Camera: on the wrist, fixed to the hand. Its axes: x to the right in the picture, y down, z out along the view.
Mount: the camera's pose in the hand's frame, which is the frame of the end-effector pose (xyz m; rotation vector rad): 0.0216 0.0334 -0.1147 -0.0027 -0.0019 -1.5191
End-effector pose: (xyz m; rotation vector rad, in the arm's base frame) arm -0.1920 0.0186 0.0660 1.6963 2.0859 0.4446
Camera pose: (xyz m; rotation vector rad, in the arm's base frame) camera -0.2253 0.0481 0.1790 -0.2008 2.6043 -0.0710
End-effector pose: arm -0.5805 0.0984 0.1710 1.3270 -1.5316 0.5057
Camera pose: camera -0.5617 0.1920 0.2460 2.0105 -0.1980 -0.4709
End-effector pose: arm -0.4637 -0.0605 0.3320 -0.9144 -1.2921 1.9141
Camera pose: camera -0.3851 0.0034 0.2651 0.1903 -1.3142 0.6727
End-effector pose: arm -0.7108 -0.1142 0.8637 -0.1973 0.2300 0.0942
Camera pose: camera -0.7186 -0.1036 0.7430 -0.3308 0.0317 -1.4120
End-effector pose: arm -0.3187 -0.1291 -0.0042 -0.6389 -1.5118 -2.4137
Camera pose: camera -0.3520 -0.2457 -0.0104 -0.4766 1.2705 1.6374
